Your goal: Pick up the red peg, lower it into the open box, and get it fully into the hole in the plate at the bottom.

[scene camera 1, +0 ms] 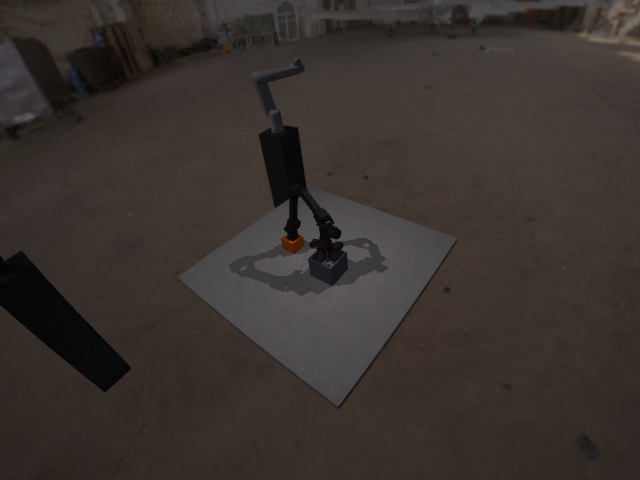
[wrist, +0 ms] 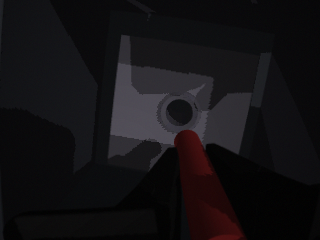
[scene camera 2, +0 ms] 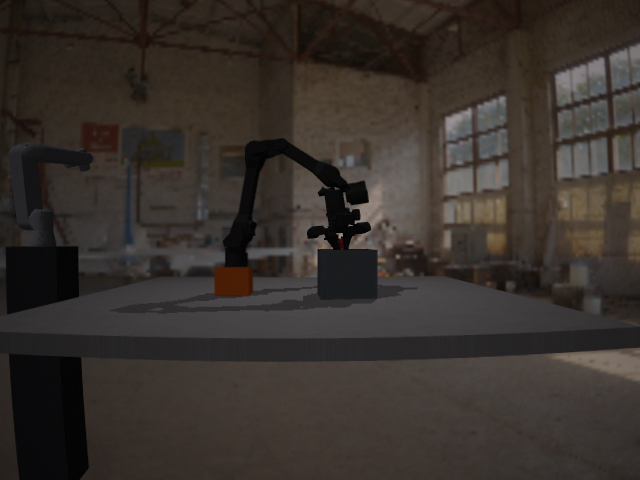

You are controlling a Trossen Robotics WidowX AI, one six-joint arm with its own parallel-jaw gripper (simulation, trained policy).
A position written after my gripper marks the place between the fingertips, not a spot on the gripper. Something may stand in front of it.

Note:
I see my gripper [scene camera 2: 342,258], a dark box [scene camera 2: 341,274] and a plate [wrist: 217,84].
The dark box shows as well in scene camera 1 [scene camera 1: 330,275] and in the wrist view [wrist: 65,65]. My gripper is seen too in the wrist view [wrist: 191,154]. Scene camera 2 misses the plate, which is hidden by the dark box.

